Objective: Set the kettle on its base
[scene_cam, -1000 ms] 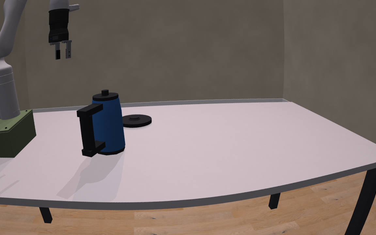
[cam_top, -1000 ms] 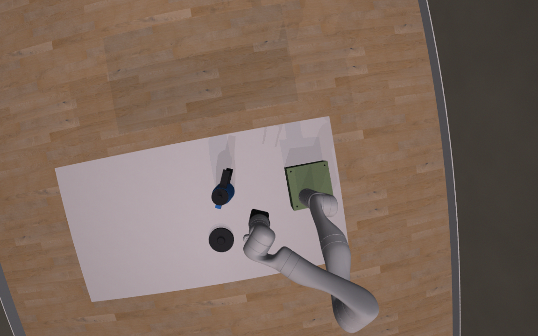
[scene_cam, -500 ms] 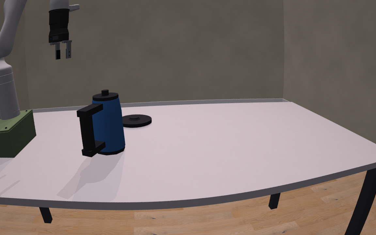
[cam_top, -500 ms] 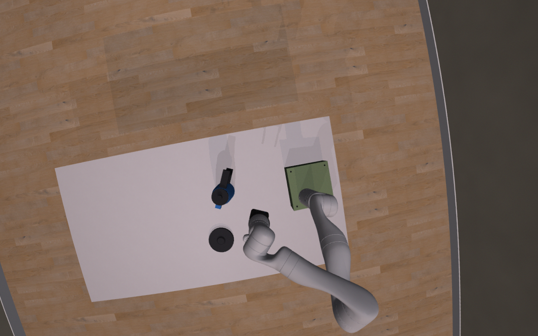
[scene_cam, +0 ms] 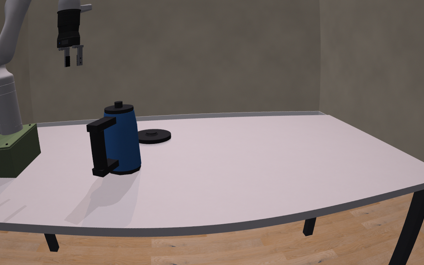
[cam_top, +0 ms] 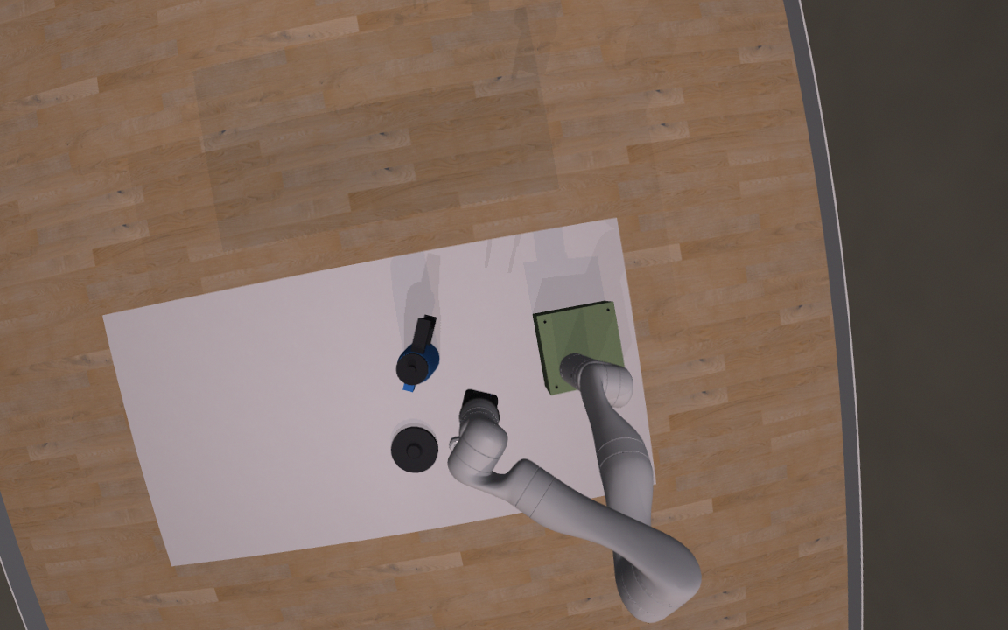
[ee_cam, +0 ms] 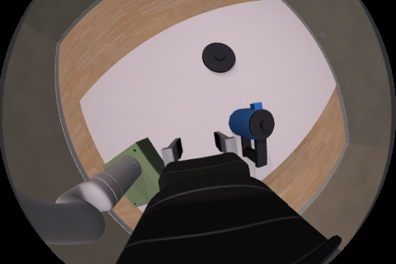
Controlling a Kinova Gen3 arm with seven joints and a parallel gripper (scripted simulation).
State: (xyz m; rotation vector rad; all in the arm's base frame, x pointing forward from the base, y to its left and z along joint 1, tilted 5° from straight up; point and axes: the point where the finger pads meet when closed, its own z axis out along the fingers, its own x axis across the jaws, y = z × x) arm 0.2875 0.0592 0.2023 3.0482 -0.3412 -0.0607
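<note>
Now: hand 17 cm short of the blue kettle, 9 cm to the left of it and 23 cm above it. The rest, counted from my hand: round black base 21 cm ahead, 24 cm to the left, 31 cm below.
</note>
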